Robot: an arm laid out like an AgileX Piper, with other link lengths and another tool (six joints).
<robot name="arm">
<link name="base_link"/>
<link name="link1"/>
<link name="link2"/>
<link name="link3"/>
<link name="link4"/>
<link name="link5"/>
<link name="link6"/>
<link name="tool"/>
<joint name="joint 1" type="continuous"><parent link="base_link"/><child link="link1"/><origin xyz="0 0 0.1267" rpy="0 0 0"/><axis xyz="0 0 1"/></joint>
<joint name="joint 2" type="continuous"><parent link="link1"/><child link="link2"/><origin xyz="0 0 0" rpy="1.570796 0 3.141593"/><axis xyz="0 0 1"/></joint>
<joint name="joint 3" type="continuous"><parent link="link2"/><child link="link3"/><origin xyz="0.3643 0.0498 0" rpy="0 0 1.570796"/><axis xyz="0 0 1"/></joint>
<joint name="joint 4" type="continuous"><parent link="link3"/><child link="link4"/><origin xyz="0.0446 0.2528 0" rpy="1.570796 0 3.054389"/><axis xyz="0 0 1"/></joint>
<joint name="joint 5" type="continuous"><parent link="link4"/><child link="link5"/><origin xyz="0 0 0" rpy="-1.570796 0 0"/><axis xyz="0 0 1"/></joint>
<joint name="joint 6" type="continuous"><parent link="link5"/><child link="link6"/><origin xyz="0 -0.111 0" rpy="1.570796 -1.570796 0"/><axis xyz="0 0 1"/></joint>
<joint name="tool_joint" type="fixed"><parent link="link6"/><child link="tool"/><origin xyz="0.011 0.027 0.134" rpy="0.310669 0 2.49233"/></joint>
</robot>
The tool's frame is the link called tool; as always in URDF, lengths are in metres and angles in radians. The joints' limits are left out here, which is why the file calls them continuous.
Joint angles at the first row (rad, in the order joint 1, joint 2, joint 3, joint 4, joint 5, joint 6):
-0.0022 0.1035 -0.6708 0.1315 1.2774 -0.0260
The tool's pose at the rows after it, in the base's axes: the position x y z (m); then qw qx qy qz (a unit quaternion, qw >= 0):
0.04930 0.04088 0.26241 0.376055 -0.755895 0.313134 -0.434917
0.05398 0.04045 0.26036 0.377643 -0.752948 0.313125 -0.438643
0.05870 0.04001 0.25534 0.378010 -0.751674 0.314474 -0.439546
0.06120 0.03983 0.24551 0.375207 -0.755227 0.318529 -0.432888
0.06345 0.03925 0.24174 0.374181 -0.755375 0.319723 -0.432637
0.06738 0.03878 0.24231 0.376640 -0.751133 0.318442 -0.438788
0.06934 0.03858 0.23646 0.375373 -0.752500 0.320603 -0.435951
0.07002 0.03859 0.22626 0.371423 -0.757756 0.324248 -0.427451
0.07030 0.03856 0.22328 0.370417 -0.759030 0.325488 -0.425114
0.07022 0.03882 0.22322 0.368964 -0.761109 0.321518 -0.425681
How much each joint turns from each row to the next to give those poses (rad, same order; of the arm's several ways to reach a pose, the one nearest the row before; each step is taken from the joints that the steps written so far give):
0.0000 0.0000 0.0298 0.0000 -0.0262 0.0000
0.0000 0.0000 0.0209 0.0000 -0.0303 0.0000
0.0000 0.0000 0.0273 0.0000 -0.0293 0.0000
0.0000 0.0000 0.0296 0.0000 -0.0116 0.0000
0.0000 0.0000 0.0159 -0.0017 -0.0141 0.0000
0.0000 0.0000 0.0133 0.0000 -0.0290 0.0000
0.0000 0.0000 0.0197 0.0001 -0.0119 0.0000
0.0000 0.0000 0.0249 -0.0001 -0.0021 -0.0018
0.0000 0.0000 0.0078 0.0000 -0.0015 0.0000
0.0000 0.0000 0.0000 0.0000 0.0000 -0.0095

